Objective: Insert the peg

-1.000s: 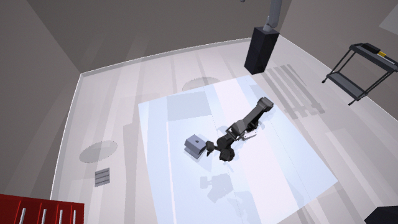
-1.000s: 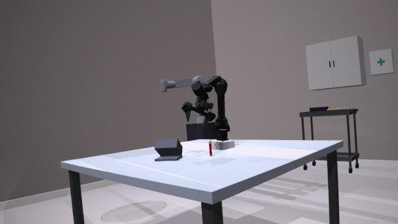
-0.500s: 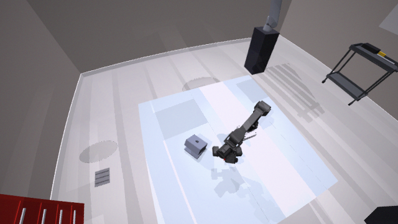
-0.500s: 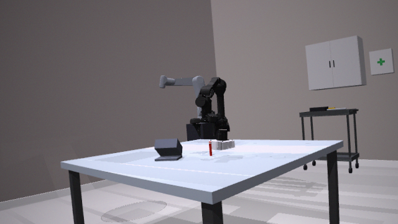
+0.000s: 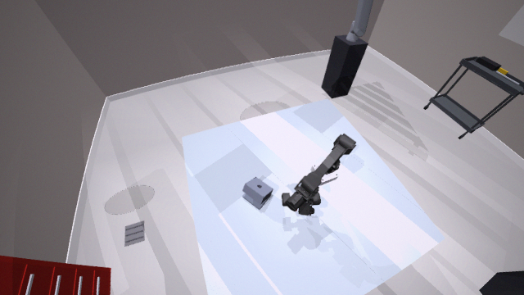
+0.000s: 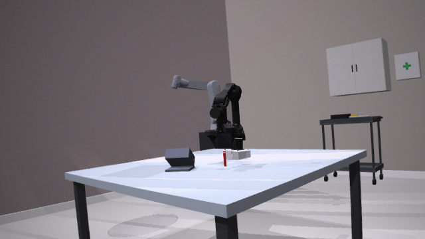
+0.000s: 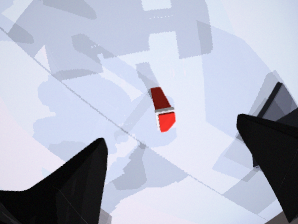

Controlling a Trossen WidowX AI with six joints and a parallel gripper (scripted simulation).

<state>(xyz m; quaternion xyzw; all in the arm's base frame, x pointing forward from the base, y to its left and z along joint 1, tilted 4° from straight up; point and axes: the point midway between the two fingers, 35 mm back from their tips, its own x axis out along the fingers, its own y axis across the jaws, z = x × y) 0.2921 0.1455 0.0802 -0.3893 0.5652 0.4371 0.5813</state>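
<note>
Now: gripper tip 4 cm above the red peg. The rest, counted from my gripper tip: grey sloped panel: 17 cm ahead, 17 cm to the right, 4 cm below.
</note>
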